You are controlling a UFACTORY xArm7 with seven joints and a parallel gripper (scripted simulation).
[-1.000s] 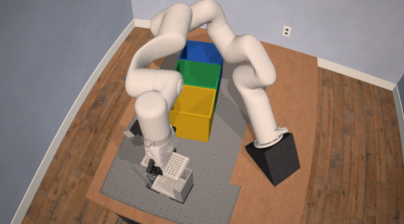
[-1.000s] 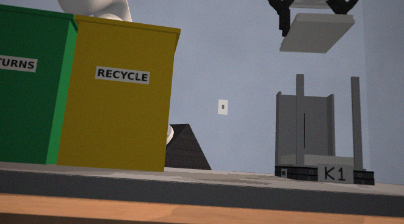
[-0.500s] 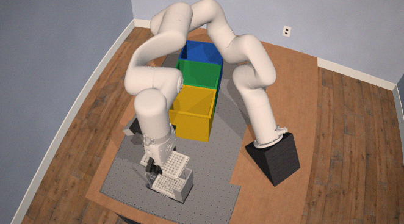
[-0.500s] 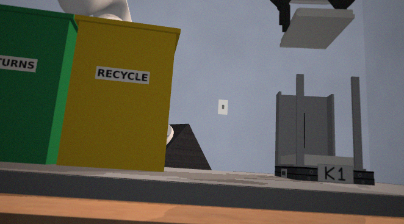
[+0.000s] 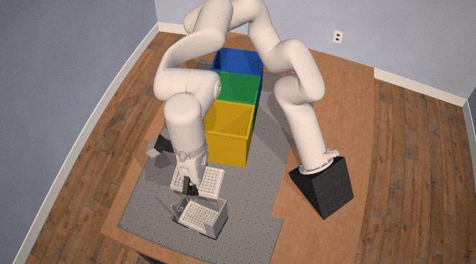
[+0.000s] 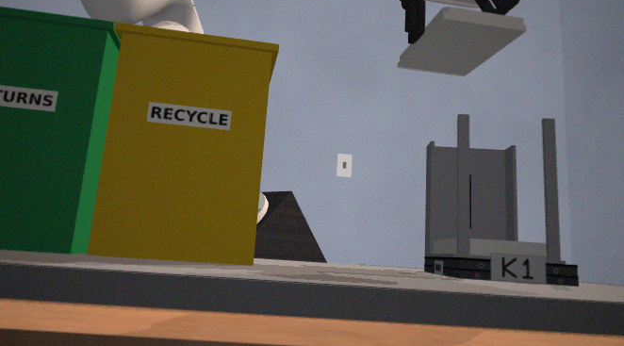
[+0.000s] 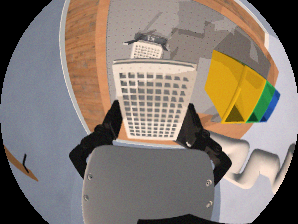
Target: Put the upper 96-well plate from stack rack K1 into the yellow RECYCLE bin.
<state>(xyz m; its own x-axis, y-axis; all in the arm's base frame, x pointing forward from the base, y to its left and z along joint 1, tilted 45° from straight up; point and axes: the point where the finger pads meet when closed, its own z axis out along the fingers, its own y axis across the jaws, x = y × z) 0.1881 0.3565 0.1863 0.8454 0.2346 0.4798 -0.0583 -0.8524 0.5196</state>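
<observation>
The yellow bin lies 260 mm to the right of my hand, 170 mm below it and 20 mm behind it. From my hand the other things lie so: green bin 390 mm to the right, 170 mm below, 30 mm behind; then blue bin 520 mm to the right, 170 mm below, 40 mm behind; then K1 sign 240 mm below, 90 mm ahead, 10 mm to the left.
</observation>
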